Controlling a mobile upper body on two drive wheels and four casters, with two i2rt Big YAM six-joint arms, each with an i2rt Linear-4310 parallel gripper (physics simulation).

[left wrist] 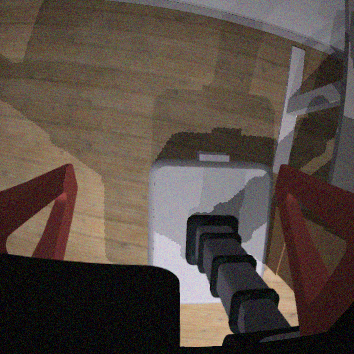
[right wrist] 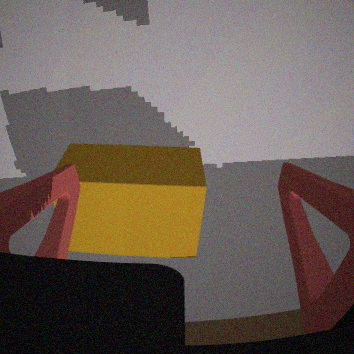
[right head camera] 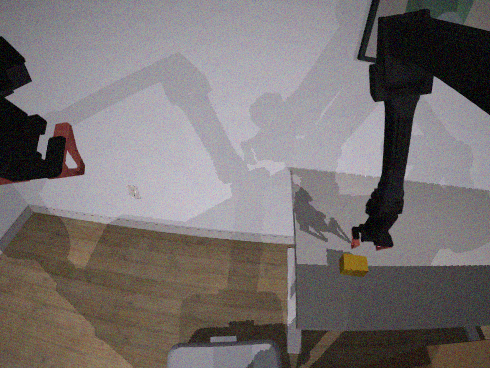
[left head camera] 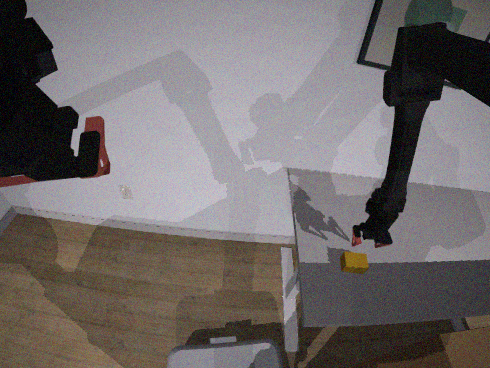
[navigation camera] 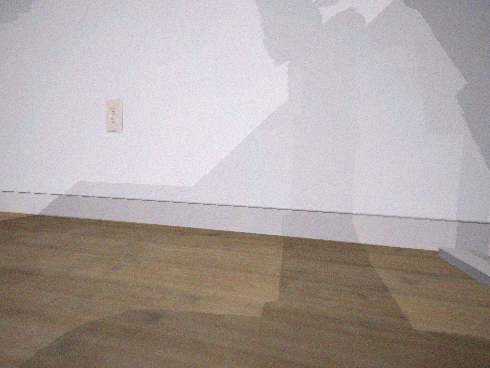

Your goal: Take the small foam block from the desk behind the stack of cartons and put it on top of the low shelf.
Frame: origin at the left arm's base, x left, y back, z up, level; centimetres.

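Where they show: left gripper, fingertip midpoint: (left wrist: 175, 175) (right head camera: 56, 173) (left head camera: 76, 172); right gripper, fingertip midpoint: (right wrist: 178, 174) (right head camera: 364, 248) (left head camera: 363, 245).
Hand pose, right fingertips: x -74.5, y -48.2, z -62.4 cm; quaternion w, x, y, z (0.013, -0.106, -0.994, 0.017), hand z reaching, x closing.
Each offset is from my right fingertips to the top centre of the thing. "*": to the spot under its first point. Level surfaces: height alone.
The yellow foam block {dx +4.1, dy +4.1, dz -2.0 cm} (left head camera: 354, 262) (right head camera: 354, 265) (right wrist: 135, 220) lies on the grey desk {dz -6.5 cm} (left head camera: 400, 295) (right head camera: 390, 300) (right wrist: 250, 250), near its left end. My right gripper (left head camera: 369, 244) (right head camera: 369, 247) (right wrist: 178, 174) is open and empty, above the desk close to the block. In the right wrist view the block sits left of the middle between the fingers, and the left-hand finger overlaps its left end. My left gripper (left wrist: 175, 175) is open and empty, raised at the left of the head views, away from the desk. The low shelf does not show.
A brown surface, perhaps a carton {* dx +10.4, dy +40.3, dz +29.4 cm} (left head camera: 470, 345) (right head camera: 460, 355), shows at the bottom right. A white desk leg (left head camera: 287, 305) (right head camera: 294, 320) (left wrist: 296, 65) stands at the desk's left end. My pale base (left head camera: 220, 355) (right head camera: 220, 355) (left wrist: 170, 200) is left of it. A framed picture (left head camera: 365, 40) hangs on the wall.
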